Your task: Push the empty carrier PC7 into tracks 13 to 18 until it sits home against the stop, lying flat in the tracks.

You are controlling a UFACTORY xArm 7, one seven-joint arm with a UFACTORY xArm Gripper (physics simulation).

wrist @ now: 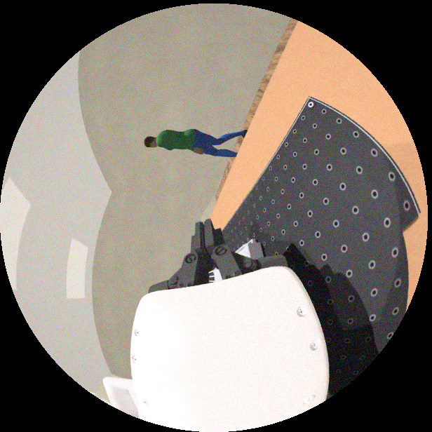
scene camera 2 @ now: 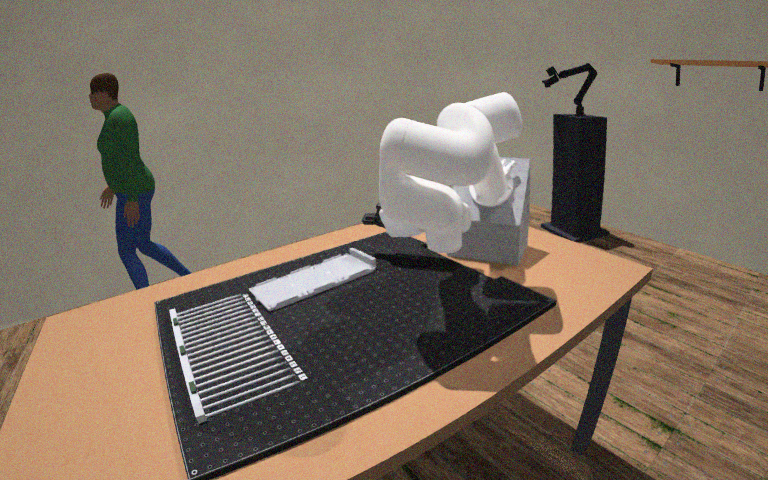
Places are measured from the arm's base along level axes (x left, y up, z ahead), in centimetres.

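Pixels of known places: gripper, fingertip midpoint: (scene camera 2: pixel 364 218); arm's base, link origin: (scene camera 2: pixel 491 186).
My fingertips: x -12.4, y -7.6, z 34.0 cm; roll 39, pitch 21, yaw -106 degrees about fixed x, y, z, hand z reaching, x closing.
Ahead of a thing's pixels: the offset from my fingertips to its top centre. "*": to the spot under its first point. Level surfaces: height alone.
The white carrier PC7 @[dx +12.6, dy -7.3, dz +17.7 cm] (scene camera 2: pixel 310 279) lies on the black board with its raised end wall toward the arm. Its other end is beside the far part of the number strip at the tracks @[* dx +39.0, dy -10.3, dz +36.6 cm] (scene camera 2: pixel 240 352); whether it touches cannot be told, and the numbers are too small to read. The white stop bar @[* dx +43.7, dy -8.7, dz +47.2 cm] (scene camera 2: pixel 187 367) with green marks runs along the tracks' far left end. In the wrist view, part of the carrier (wrist: pixel 249 249) shows behind the fingers. My gripper (scene camera 2: pixel 366 218) (wrist: pixel 207 230) is shut and empty, in the air near the board's far right side, apart from the carrier; the arm partly hides it.
The black perforated board @[dy -10.3 cm] (scene camera 2: pixel 362 339) (wrist: pixel 345 200) lies on the wooden table @[dy -11.6 cm] (scene camera 2: pixel 84 384) (wrist: pixel 350 65). The arm's grey base block (scene camera 2: pixel 492 240) stands at the right rear. A person in green (scene camera 2: pixel 121 147) (wrist: pixel 175 140) is beyond the table. A black stand (scene camera 2: pixel 577 175) is behind the base.
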